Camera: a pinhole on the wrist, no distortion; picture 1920 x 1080 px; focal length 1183.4 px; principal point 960.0 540.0 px. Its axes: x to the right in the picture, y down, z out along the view. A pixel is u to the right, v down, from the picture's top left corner.
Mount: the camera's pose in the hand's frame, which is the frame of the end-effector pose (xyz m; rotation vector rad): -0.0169 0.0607 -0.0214 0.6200 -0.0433 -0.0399
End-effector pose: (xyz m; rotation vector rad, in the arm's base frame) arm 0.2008 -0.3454 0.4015 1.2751 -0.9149 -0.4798
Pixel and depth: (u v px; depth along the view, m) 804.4 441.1 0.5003
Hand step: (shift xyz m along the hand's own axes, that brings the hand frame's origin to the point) -0.1099 -0.2601 0.3592
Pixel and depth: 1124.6 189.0 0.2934
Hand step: 0.0063 -0.1822 0.1677
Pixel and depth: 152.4 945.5 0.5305
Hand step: -0.4018 -0.0809 0.5053
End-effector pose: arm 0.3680 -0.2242 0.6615 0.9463 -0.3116 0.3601
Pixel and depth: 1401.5 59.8 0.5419
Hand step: 0.1511 -0.4425 0.2971
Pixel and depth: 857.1 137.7 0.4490
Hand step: -0.0832 -0.3218 0.2538
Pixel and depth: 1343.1 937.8 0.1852
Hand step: 0.0347 0.0009 0.1671
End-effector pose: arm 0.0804 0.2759 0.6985 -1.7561 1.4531 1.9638
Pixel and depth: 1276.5 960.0 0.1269
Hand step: 0.0114 0.0220 0.1089
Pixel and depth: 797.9 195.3 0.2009
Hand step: -0.0564 -0.1020 0.1071
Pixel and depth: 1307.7 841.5 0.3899
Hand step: 0.0794 -0.0904 0.3566
